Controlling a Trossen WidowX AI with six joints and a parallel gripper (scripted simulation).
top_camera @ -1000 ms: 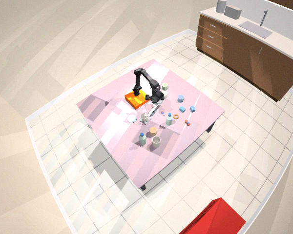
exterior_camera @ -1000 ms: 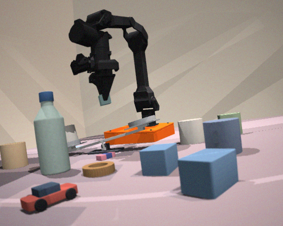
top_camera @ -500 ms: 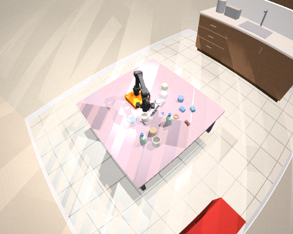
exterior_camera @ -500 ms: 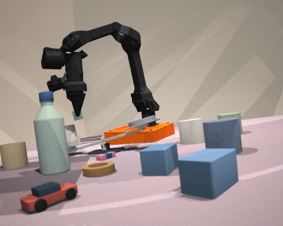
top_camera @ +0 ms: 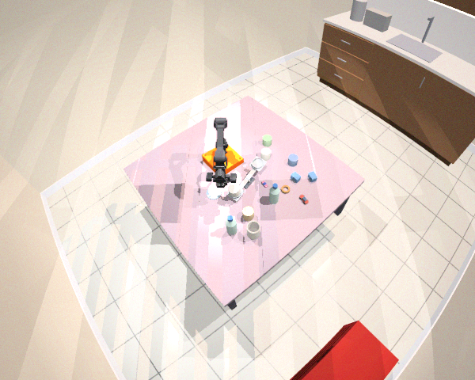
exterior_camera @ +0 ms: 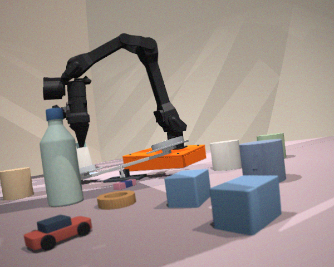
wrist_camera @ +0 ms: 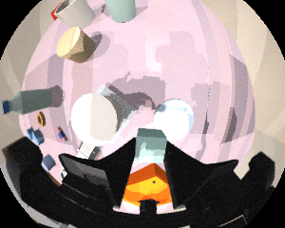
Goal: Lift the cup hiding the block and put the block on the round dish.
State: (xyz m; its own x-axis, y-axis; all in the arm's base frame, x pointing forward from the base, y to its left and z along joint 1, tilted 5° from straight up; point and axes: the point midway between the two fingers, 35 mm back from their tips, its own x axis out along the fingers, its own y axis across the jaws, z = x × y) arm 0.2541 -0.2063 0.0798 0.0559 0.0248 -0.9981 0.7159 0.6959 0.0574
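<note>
Right now the round pale blue dish is 50 mm behind my gripper tip, 50 mm to the right of it and 90 mm below it. The rest, counted from my gripper tip: tan cylinder 220 mm ahead, 60 mm below; whitish cup 70 mm ahead, 30 mm to the left, 30 mm below; pale teal block right at my gripper tip.
</note>
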